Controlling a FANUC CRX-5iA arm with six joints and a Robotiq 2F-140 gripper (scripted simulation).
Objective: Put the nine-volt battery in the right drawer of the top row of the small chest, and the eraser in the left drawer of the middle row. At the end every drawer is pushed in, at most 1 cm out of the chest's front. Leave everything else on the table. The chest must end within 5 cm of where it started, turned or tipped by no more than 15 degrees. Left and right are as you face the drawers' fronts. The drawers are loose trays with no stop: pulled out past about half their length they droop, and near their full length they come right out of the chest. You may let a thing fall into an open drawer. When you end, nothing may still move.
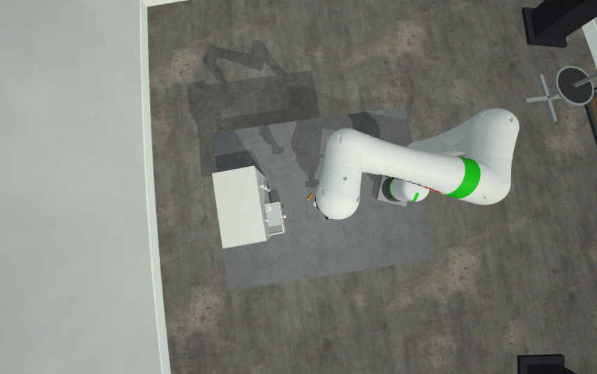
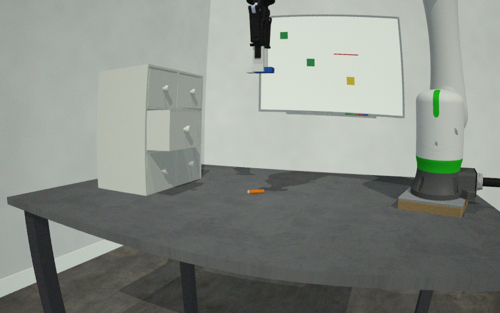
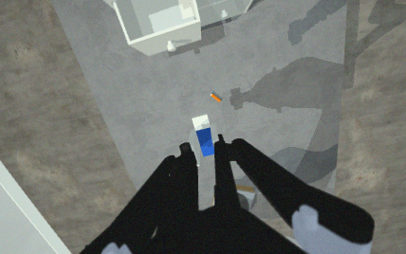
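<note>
The eraser lies 30 mm below my hand and 10 mm ahead of it. Also, from my hand: green nine-volt battery (370 mm ahead, 100 mm below, 10 mm to the right); then orange cylinder (330 mm below, 40 mm to the right, 30 mm ahead).
</note>
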